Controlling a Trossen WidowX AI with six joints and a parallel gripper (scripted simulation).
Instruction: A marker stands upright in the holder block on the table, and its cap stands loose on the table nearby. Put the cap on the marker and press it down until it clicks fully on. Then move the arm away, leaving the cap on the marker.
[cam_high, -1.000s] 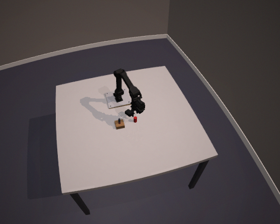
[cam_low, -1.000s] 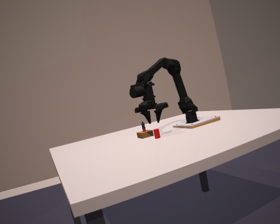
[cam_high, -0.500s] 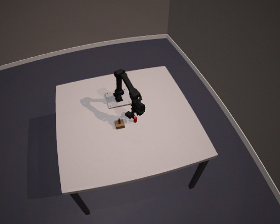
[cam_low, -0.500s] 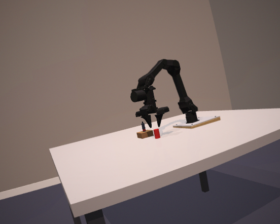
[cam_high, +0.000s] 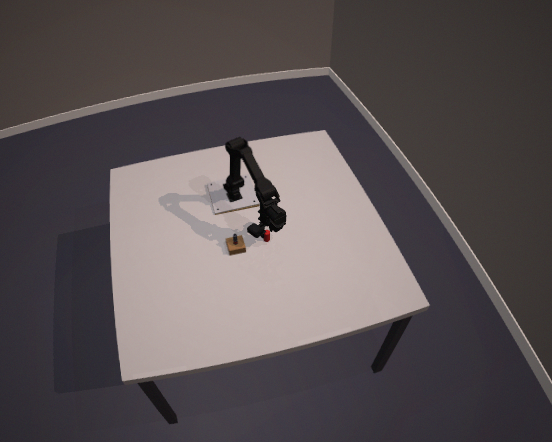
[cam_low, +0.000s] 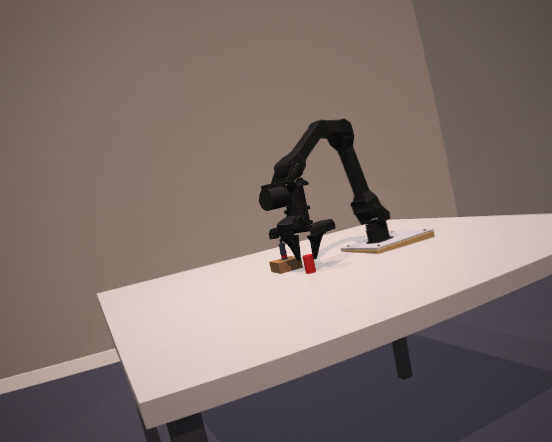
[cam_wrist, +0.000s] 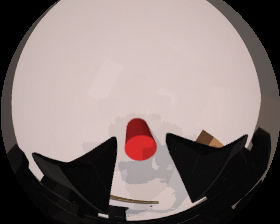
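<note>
The red cap lies 1 cm below my gripper tip. Round my gripper tip: holder block 2 cm behind, 14 cm to the right, 2 cm below.
</note>
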